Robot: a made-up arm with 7 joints.
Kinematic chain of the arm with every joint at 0, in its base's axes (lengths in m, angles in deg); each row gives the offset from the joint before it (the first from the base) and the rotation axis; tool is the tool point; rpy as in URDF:
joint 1: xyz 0 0 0 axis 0.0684 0.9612 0.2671
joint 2: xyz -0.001 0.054 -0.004 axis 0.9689 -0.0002 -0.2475
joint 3: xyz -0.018 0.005 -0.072 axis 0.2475 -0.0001 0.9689
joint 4: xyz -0.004 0 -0.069 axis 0.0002 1 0
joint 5: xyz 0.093 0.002 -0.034 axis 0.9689 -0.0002 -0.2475
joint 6: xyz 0.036 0 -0.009 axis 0.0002 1 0
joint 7: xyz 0.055 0 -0.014 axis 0.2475 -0.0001 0.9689
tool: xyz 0 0 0 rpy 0 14.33 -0.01
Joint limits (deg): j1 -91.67..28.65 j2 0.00..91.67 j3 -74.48..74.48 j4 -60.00..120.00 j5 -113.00..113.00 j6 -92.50..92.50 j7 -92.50..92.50
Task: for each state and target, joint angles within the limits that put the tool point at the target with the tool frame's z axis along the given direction. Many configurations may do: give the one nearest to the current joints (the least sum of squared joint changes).
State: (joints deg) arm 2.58 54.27 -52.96 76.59 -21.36 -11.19 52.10
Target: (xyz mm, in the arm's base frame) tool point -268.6 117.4 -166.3 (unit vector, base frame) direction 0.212 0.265 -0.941
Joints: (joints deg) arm 25.86 6.84 -28.05 119.08 -28.94 12.69 52.10
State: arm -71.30 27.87 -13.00 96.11 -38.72 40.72 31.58
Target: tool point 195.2 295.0 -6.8 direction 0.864 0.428 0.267
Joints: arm -91.67 58.58 -68.92 102.11 -30.05 60.57 31.58
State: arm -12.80 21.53 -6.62 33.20 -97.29 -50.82 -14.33
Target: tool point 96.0 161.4 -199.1 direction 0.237 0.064 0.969
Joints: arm 13.52 56.72 -27.13 5.80 -57.84 -39.60 -14.33
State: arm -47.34 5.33 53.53 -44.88 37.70 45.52 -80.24
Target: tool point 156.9 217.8 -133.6 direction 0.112 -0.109 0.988
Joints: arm -24.79 0.00 57.94 -2.99 17.30 6.71 -80.24
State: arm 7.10 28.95 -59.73 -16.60 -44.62 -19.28 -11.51
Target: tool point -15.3 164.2 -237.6 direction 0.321 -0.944 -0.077
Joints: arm 3.76 74.24 -71.74 -1.12 -13.71 19.74 -11.51
